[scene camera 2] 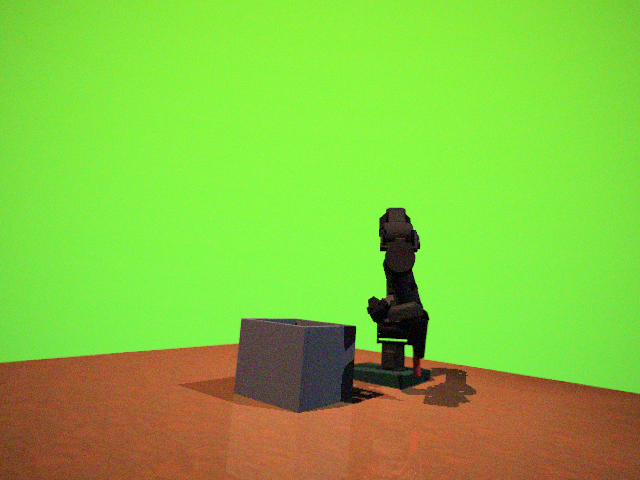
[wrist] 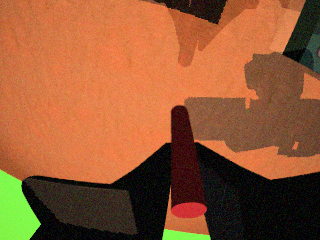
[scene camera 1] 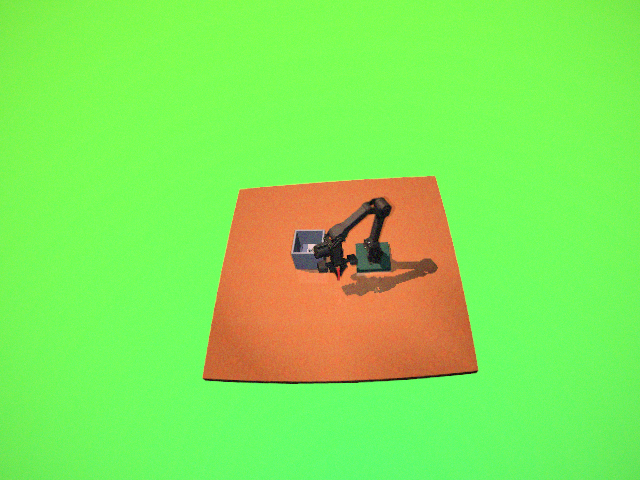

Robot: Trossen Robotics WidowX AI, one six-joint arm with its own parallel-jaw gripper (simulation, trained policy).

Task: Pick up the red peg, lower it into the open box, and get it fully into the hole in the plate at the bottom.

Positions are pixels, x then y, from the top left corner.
Labels:
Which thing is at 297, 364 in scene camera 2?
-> A grey-blue box.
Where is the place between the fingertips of my gripper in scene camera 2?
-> At 421, 358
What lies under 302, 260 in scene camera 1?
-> A grey-blue box.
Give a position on a red peg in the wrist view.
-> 187, 194

